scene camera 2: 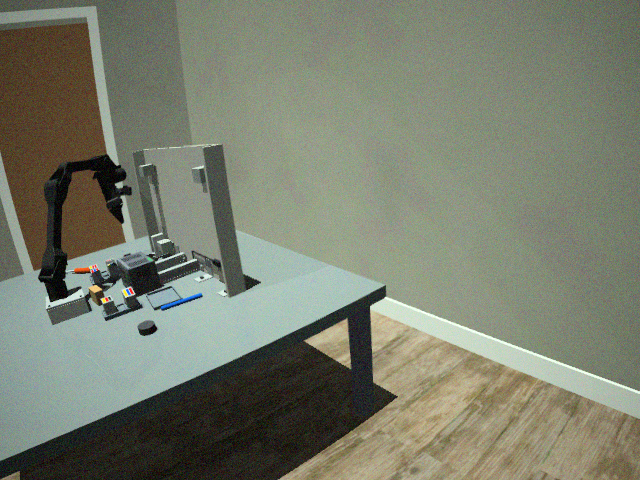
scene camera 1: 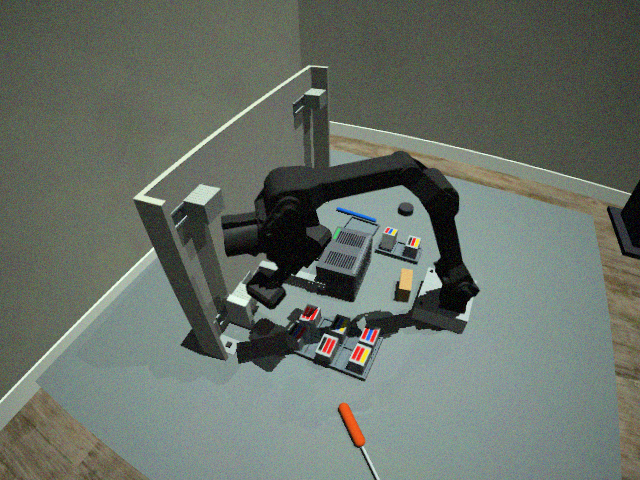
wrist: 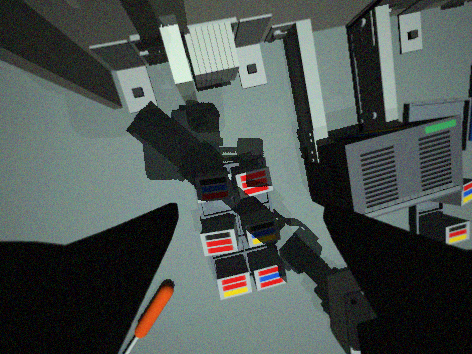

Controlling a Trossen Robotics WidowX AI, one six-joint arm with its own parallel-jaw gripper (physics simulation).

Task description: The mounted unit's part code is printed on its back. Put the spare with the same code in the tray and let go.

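Frame: origin at the arm's base, x ahead, y left, z up, level; metres.
Seen in the pictures: gripper, between the fingertips: (scene camera 2: 122,222) (scene camera 1: 292,282) (wrist: 250,210); arm's base, origin of its link: (scene camera 2: 58,296) (scene camera 1: 453,300) (wrist: 376,334).
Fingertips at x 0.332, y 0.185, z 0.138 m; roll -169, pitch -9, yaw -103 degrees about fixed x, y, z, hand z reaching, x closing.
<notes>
Pixels of each thing's top centre, then the offset from my fingertips to it.
- red-red-yellow spare, centre of its top: (wrist: 234,286) (scene camera 1: 360,354) 0.028 m left, 0.160 m back, 0.140 m down
- red-blue-red spare, centre of its top: (wrist: 270,276) (scene camera 1: 369,334) (scene camera 2: 94,270) 0.027 m right, 0.164 m back, 0.140 m down
- black-red-red spare, centre of its top: (wrist: 221,243) (scene camera 1: 327,342) 0.030 m left, 0.086 m back, 0.133 m down
- shadowed black-blue-yellow spare, centre of its top: (wrist: 263,232) (scene camera 1: 339,324) (scene camera 2: 112,264) 0.031 m right, 0.092 m back, 0.140 m down
- shadowed black-blue-red spare, centre of its top: (wrist: 214,188) (scene camera 1: 297,331) 0.021 m left, 0.010 m back, 0.140 m down
- red-striped spare, centre of its top: (wrist: 254,182) (scene camera 1: 309,313) 0.034 m right, 0.016 m back, 0.140 m down
- flat tray, centre of its top: (wrist: 439,128) (scene camera 1: 357,231) (scene camera 2: 163,295) 0.394 m right, 0.016 m back, 0.183 m down
- small rack, centre of its top: (wrist: 434,206) (scene camera 1: 399,247) (scene camera 2: 120,305) 0.364 m right, 0.155 m back, 0.175 m down
- blue bar, centre of its top: (scene camera 2: 181,299) (scene camera 1: 356,213) 0.477 m right, 0.015 m ahead, 0.181 m down
- black disc, centre of its top: (scene camera 2: 146,324) (scene camera 1: 406,206) 0.559 m right, 0.134 m back, 0.173 m down
- tan block, centre of its top: (scene camera 1: 406,279) (scene camera 2: 95,288) 0.219 m right, 0.203 m back, 0.143 m down
- orange screwdriver, centre of its top: (scene camera 1: 360,440) (wrist: 139,336) (scene camera 2: 75,268) 0.197 m left, 0.219 m back, 0.171 m down
The mounted unit (scene camera 1: 345,258) (scene camera 2: 139,273) (wrist: 405,165) is a dark grey vented box with a green mark; its back code is hidden. Six striped spares stand in a rack (scene camera 1: 374,357) (wrist: 212,206). In the wrist view the front pair are a red-red-yellow spare (wrist: 234,284) and a red-blue-red spare (wrist: 269,276); behind are a black-red-red spare (wrist: 220,242) and a shadowed black-blue-yellow spare (wrist: 262,232), then a shadowed black-blue-red spare (wrist: 214,188) and a red-striped spare (wrist: 254,181). The flat tray (scene camera 1: 363,224) (scene camera 2: 164,296) lies beyond the unit. My gripper (scene camera 1: 266,293) (scene camera 2: 122,219) (wrist: 250,210) is open and empty above the rack's far end.
A small rack (scene camera 1: 395,252) (scene camera 2: 121,311) holds two more striped spares. An upright frame (scene camera 1: 180,279) (scene camera 2: 224,222) stands behind the unit. A blue bar (scene camera 1: 355,214) (scene camera 2: 180,301), black disc (scene camera 1: 405,208) (scene camera 2: 147,327), tan block (scene camera 1: 405,284) and orange screwdriver (scene camera 1: 351,424) (wrist: 154,310) lie around.
</notes>
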